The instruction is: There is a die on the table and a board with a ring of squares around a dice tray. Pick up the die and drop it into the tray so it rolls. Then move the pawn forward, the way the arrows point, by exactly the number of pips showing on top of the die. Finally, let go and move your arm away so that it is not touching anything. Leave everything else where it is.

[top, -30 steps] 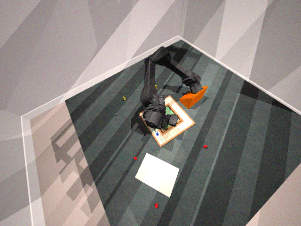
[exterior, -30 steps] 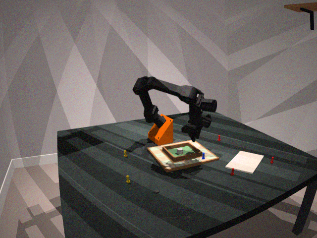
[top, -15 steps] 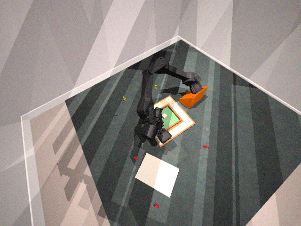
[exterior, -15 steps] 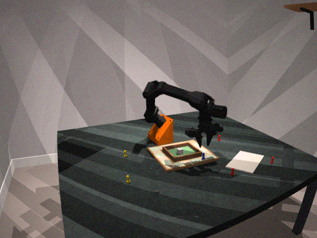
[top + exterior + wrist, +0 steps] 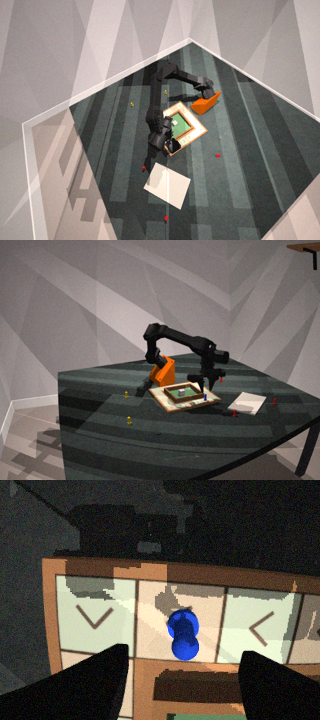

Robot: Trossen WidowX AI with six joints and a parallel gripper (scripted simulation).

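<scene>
Right now the blue pawn is 3 cm below my gripper tip. Round my gripper tip: white sheet 11 cm ahead, 19 cm to the left, 5 cm below; green dice tray 11 cm behind, 7 cm to the right, 5 cm below; white die 11 cm behind, 9 cm to the right, 3 cm below.
</scene>
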